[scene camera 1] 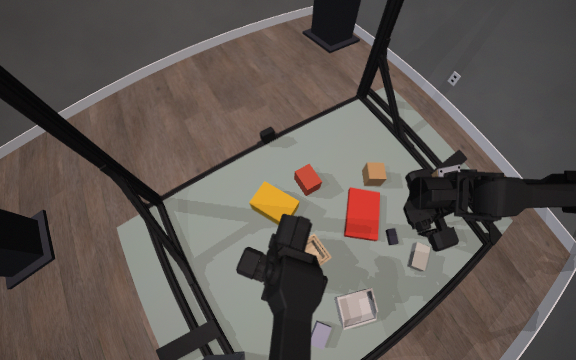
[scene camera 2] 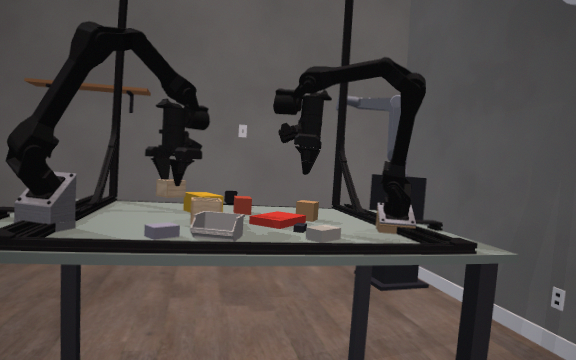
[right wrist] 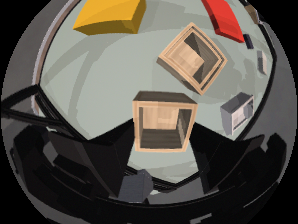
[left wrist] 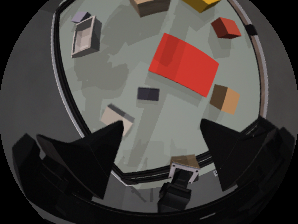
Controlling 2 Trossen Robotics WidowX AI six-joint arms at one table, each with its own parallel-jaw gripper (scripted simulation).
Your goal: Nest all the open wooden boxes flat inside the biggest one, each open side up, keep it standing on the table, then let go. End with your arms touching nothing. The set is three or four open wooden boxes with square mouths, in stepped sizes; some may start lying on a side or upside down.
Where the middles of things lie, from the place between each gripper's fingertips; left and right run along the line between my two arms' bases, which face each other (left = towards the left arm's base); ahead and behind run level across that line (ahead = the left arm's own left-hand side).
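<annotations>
Small wooden box [right wrist: 163, 121]: my right gripper 50 mm above it. From my right hand: middle-sized wooden box [right wrist: 198, 60], 90 mm to the left, 110 mm below; biggest wooden box [right wrist: 165, 63], 100 mm to the left, 120 mm below; yellow block [scene camera 1: 269, 201], 100 mm to the left, 180 mm behind, 100 mm below.
My left gripper [scene camera 1: 413, 218]: 10 cm past the red slab [scene camera 1: 362, 216], 4 cm to the left of it, 17 cm above it. From my left hand: biggest wooden box, 10 cm behind, 25 cm to the right, 17 cm below; middle-sized wooden box, 10 cm behind, 25 cm to the right, 16 cm below; grey bin [scene camera 1: 360, 309], 10 cm ahead, 24 cm to the right, 16 cm below.
</annotations>
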